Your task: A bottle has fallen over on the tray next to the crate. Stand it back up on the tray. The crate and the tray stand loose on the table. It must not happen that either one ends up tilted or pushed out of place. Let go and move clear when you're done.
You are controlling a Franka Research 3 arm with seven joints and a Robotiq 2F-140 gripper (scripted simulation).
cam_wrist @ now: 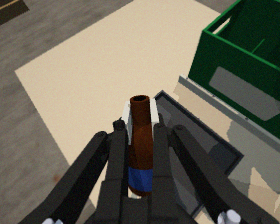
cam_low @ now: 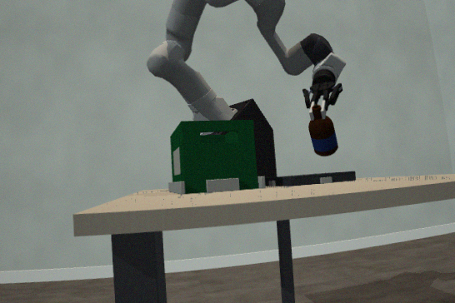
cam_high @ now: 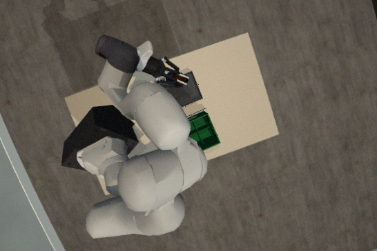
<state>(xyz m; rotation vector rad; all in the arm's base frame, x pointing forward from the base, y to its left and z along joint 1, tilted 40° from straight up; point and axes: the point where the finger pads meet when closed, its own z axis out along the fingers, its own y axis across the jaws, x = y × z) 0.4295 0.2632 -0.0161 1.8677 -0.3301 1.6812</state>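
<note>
Now: the bottle 2 cm behind my hand, 1 cm to the left of it and 5 cm below it. The rest, counted from my hand: dark grey tray (3 cm behind, 5 cm to the right, 20 cm below); then green crate (5 cm behind, 32 cm to the right, 13 cm below).
</note>
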